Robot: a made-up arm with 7 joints.
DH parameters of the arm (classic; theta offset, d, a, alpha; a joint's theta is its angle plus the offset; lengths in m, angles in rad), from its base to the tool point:
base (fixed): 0 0.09 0 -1.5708
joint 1: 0 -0.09 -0.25 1.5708
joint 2: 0 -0.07 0.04 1.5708
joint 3: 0 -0.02 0.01 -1.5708
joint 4: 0 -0.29 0.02 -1.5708
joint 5: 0 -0.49 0.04 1.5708
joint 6: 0 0 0.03 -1.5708
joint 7: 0 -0.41 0.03 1.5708
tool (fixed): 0 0.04 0 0
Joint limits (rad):
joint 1: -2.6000..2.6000
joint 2: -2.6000..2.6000
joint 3: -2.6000..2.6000
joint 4: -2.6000..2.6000
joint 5: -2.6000..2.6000
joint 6: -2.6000..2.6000
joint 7: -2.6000..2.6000
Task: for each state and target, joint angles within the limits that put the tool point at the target. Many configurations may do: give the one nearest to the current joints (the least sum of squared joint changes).
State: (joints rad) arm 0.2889 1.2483 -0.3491 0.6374 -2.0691 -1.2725 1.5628
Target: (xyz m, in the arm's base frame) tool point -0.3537 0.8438 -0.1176
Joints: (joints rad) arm 0.4633 1.7001 0.2638 1.0915 -2.2064 -1.0321 1.5614
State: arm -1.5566 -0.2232 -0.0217 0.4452 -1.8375 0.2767 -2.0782
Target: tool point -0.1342 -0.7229 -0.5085
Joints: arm -1.3208 -0.5112 -0.0209 0.0567 -1.8890 0.9473 -2.0577
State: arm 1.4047 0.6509 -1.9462 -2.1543 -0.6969 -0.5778 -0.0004
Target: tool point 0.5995 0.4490 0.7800
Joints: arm 1.6588 0.6416 -1.9817 -2.3957 -0.7484 -0.5448 0.0211
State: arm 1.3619 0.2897 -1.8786 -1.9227 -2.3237 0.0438 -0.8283
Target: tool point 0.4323 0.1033 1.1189
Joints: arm 1.5663 0.7457 -1.3373 -2.3932 -2.3270 -0.2348 -0.8280
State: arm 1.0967 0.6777 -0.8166 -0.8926 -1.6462 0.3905 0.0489
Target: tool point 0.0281 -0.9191 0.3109
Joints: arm 1.0744 0.7272 -0.6037 -0.6600 -1.6326 0.1225 0.0340
